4 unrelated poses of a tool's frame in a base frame.
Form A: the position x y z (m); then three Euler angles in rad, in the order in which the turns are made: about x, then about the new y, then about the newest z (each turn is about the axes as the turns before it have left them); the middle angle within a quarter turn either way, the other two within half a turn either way.
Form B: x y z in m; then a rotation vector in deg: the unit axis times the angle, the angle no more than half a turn. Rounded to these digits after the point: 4 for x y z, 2 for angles.
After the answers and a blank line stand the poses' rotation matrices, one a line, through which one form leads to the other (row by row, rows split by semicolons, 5 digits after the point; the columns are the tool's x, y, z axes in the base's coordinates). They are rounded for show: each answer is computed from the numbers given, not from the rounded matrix.
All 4 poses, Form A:
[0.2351 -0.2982 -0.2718 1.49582 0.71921 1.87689]
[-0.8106 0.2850 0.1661 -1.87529 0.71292 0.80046]
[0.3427 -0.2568 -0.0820 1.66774 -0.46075 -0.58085]
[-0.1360 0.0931 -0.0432 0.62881 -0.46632 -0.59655]
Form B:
[0.2351 -0.2982 -0.2718 92.97 -57.44 110.57]
[-0.8106 0.2850 0.1661 -81.06 63.83 -5.67]
[0.3427 -0.2568 -0.0820 98.46 7.96 -46.82]
[-0.1360 0.0931 -0.0432 42.30 -14.61 -40.86]

-0.22670 -0.71736 0.65879; -0.12654 -0.64898 -0.75021; 0.96571 -0.25344 0.05635
0.52678 -0.54289 0.65405; -0.64968 0.23902 0.72166; -0.54811 -0.80507 -0.22679
0.74882 0.49151 -0.44462; -0.31684 -0.32375 -0.89151; -0.58214 0.80846 -0.08670
0.73895 0.50181 -0.44960; -0.67311 0.52048 -0.52538; -0.02963 0.69086 0.72238

